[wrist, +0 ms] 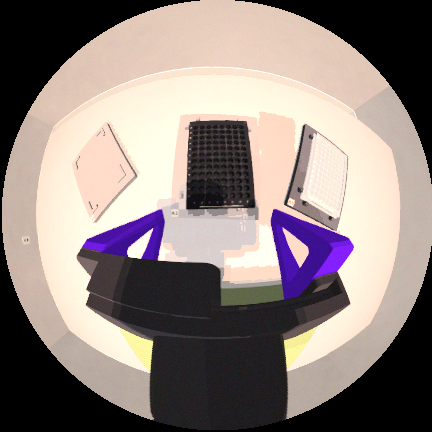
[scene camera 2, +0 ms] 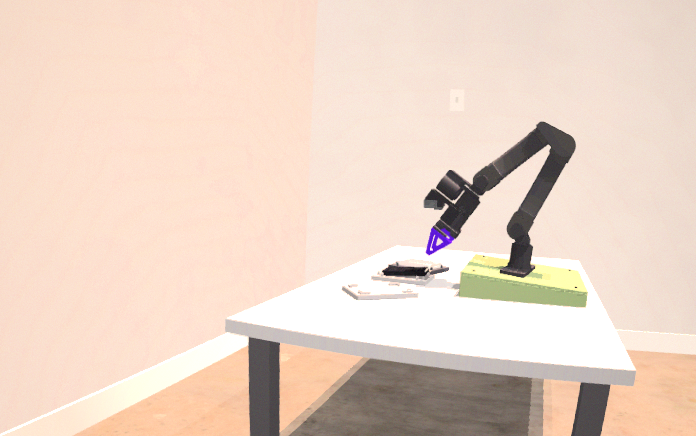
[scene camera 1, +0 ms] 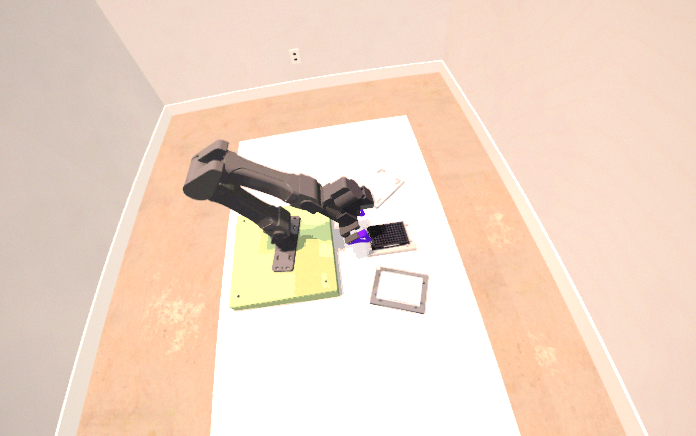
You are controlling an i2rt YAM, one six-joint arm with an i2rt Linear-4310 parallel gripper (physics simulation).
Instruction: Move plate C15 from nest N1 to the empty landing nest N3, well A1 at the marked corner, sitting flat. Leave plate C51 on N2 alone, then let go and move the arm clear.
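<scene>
A black well plate [scene camera 1: 392, 234] [scene camera 2: 405, 270] [wrist: 220, 165] lies on the middle, pale nest [scene camera 1: 395, 251] [scene camera 2: 403, 278] [wrist: 180, 150] and looks flat. An A1 mark shows by that nest's near left corner in the wrist view. A white well plate [scene camera 1: 399, 288] [wrist: 327, 172] lies on a grey nest [scene camera 1: 398, 307] [wrist: 300, 172], right of the black plate in the wrist view. A pale nest [scene camera 1: 388, 190] [scene camera 2: 382, 294] [wrist: 105, 172] on the other side is empty. The plate codes are not readable. My gripper [scene camera 1: 365, 225] [scene camera 2: 428, 253] [wrist: 217, 214] is open and empty, tilted, above the table on the base side of the black plate.
The arm stands on a yellow-green base block [scene camera 1: 308, 277] [scene camera 2: 521, 292], on the robot side of the nests. The white table [scene camera 1: 333, 369] [scene camera 2: 487, 328] carries the block and all the nests. Walls stand beyond the table.
</scene>
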